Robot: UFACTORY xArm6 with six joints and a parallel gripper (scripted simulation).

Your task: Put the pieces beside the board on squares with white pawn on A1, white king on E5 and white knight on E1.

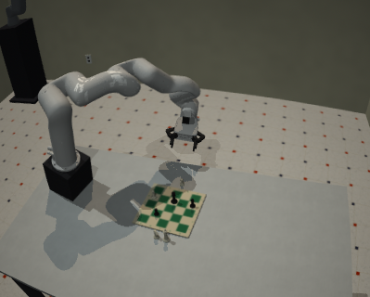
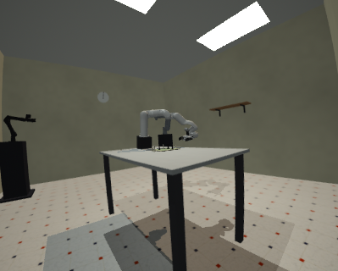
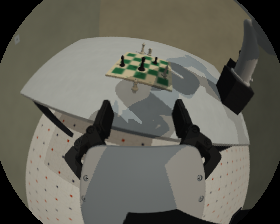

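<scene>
Right now my hand is 270 mm to the left of the chessboard, 80 mm above it and 10 mm short of it.
</scene>
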